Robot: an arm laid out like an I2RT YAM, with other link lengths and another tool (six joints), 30 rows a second.
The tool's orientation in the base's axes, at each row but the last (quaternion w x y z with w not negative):
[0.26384, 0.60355, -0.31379, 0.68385]
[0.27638, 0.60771, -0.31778, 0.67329]
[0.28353, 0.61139, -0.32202, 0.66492]
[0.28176, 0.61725, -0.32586, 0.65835]
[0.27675, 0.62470, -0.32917, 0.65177]
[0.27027, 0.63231, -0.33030, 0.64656]
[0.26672, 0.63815, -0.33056, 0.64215]
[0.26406, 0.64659, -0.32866, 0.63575]
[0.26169, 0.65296, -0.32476, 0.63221]
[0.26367, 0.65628, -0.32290, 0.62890]
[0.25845, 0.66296, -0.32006, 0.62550]
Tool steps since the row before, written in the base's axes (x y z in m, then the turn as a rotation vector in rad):
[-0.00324, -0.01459, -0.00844, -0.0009, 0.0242, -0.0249]
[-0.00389, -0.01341, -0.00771, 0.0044, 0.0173, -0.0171]
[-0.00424, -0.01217, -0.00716, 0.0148, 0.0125, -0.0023]
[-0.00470, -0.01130, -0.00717, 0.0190, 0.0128, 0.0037]
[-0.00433, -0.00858, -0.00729, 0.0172, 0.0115, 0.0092]
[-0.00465, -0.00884, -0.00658, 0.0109, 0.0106, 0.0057]
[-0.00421, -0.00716, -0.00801, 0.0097, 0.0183, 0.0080]
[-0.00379, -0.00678, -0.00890, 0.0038, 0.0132, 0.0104]
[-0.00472, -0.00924, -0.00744, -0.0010, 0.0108, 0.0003]
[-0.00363, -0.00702, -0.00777, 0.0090, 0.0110, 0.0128]
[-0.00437, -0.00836, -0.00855, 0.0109, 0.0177, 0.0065]
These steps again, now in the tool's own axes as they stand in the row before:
[-0.00767, 0.01302, 0.00814, -0.0250, -0.0126, -0.0205]
[-0.00705, 0.01231, 0.00728, -0.0177, -0.0129, -0.0114]
[-0.00654, 0.01154, 0.00644, -0.0039, -0.0191, -0.0005]
[-0.00642, 0.01132, 0.00564, 0.0018, -0.0230, 0.0021]
[-0.00654, 0.00936, 0.00389, 0.0074, -0.0213, 0.0020]
[-0.00570, 0.00975, 0.00394, 0.0044, -0.0156, -0.0013]
[-0.00723, 0.00847, 0.00303, 0.0061, -0.0198, -0.0080]
[-0.00816, 0.00793, 0.00315, 0.0091, -0.0122, -0.0081]
[-0.00650, 0.01010, 0.00433, -0.0007, -0.0063, -0.0088]
[-0.00709, 0.00779, 0.00345, 0.0117, -0.0147, -0.0033]
[-0.00772, 0.00929, 0.00403, 0.0048, -0.0202, -0.0065]

